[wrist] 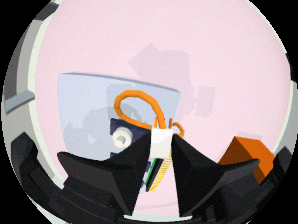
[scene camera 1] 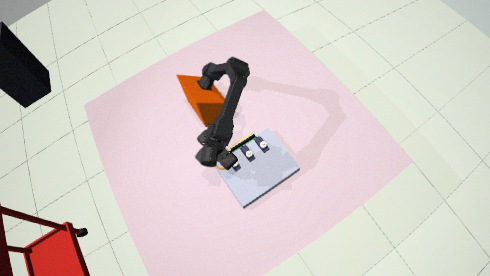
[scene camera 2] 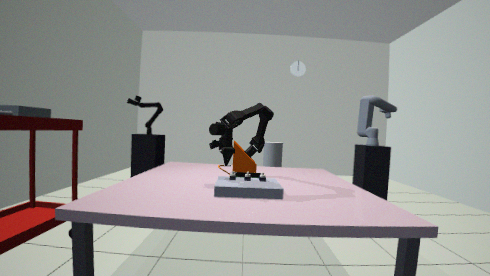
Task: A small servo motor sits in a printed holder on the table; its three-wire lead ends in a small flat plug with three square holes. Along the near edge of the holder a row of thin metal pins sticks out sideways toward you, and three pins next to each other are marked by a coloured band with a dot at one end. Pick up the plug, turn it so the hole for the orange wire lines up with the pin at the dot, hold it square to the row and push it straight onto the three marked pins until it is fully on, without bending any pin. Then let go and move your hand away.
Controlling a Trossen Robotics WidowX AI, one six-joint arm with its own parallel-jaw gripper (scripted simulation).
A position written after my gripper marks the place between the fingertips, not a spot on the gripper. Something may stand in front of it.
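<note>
I can see a grey holder (scene camera 1: 255, 179), and the holder is visible from the wrist as well (wrist: 85, 102). My own gripper (wrist: 161, 137) is there too.
</note>
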